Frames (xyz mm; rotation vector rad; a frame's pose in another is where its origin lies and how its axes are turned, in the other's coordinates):
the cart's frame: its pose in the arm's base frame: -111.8 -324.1 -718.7 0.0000 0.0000 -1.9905
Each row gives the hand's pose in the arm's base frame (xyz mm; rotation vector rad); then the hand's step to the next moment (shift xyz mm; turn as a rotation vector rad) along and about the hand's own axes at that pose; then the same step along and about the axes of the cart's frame.
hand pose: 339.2 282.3 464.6 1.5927 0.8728 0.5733
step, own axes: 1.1 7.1 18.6 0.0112 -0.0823 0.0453
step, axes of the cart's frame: 3.1 19.5 2.9 0.0040 0.0270 -0.0906
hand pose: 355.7 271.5 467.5 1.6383 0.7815 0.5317
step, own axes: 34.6 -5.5 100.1 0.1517 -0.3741 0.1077
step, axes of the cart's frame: -0.6 102.0 -29.0 -0.1090 0.0634 -0.3983
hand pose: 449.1 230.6 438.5 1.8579 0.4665 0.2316
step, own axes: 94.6 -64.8 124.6 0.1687 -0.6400 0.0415
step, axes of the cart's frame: -3.7 129.6 -108.9 -0.2079 -0.0505 -0.6277
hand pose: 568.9 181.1 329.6 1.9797 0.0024 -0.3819
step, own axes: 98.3 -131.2 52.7 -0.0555 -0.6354 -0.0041
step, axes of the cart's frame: -16.8 54.5 -162.5 -0.1962 -0.2641 -0.5464
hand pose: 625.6 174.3 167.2 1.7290 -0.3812 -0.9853
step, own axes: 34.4 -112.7 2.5 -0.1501 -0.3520 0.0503
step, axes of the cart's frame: -15.9 -11.6 -116.2 -0.1050 -0.2683 -0.2568
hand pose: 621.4 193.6 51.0 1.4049 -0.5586 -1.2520
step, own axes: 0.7 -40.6 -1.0 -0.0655 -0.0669 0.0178
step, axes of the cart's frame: -5.2 -14.8 -37.5 -0.0384 -0.0805 -0.0337
